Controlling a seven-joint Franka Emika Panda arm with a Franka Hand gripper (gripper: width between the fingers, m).
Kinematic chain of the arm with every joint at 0, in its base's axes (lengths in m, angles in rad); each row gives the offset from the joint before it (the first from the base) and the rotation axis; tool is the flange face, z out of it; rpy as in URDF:
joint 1: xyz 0 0 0.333 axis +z
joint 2: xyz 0 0 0 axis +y
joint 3: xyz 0 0 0.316 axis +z
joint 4: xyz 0.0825 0 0 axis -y
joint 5: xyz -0.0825 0 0.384 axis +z
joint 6: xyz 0 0 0 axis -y
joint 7: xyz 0.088 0 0 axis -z
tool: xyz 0 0 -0.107 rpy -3.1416 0 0
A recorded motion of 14 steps. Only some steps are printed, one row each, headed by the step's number.
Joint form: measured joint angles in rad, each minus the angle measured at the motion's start. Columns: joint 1, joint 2, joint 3, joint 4, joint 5, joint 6, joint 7.
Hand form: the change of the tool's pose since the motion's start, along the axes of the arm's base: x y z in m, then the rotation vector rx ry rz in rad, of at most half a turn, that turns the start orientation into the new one. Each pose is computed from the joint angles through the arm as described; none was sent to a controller.
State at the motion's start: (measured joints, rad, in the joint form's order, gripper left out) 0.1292 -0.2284 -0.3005 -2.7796 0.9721 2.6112 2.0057
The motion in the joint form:
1: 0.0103 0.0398 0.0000 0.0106 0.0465 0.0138 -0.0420
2: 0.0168 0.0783 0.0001 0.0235 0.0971 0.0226 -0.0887
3: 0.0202 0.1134 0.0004 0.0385 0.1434 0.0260 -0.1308
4: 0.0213 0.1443 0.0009 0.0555 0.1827 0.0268 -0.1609
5: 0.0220 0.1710 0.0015 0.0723 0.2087 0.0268 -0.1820
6: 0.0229 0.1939 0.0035 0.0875 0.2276 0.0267 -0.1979
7: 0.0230 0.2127 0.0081 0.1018 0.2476 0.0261 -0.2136
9: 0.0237 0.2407 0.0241 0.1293 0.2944 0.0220 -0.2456
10: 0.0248 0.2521 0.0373 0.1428 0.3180 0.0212 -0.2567
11: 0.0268 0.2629 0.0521 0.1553 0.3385 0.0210 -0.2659
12: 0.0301 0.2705 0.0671 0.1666 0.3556 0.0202 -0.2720
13: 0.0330 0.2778 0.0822 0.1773 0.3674 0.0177 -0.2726
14: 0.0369 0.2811 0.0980 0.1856 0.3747 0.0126 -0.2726
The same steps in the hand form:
1: 0.0019 0.0005 -0.0102 -0.0057 0.0039 -0.0005
2: 0.0039 0.0000 -0.0196 -0.0085 0.0044 -0.0022
3: 0.0064 -0.0010 -0.0275 -0.0087 0.0036 -0.0049
4: 0.0099 -0.0024 -0.0334 -0.0069 0.0026 -0.0129
5: 0.0138 -0.0036 -0.0380 -0.0078 0.0022 -0.0169
6: 0.0177 -0.0039 -0.0417 -0.0097 0.0021 -0.0173
7: 0.0216 -0.0033 -0.0443 -0.0100 -0.0011 -0.0169
9: 0.0304 0.0016 -0.0468 -0.0031 -0.0161 -0.0129
10: 0.0354 0.0066 -0.0472 0.0018 -0.0241 -0.0098
11: 0.0401 0.0127 -0.0478 0.0059 -0.0308 -0.0033
12: 0.0447 0.0199 -0.0474 0.0111 -0.0378 0.0053
13: 0.0491 0.0273 -0.0472 0.0176 -0.0414 0.0146
14: 0.0528 0.0361 -0.0463 0.0256 -0.0455 0.0301

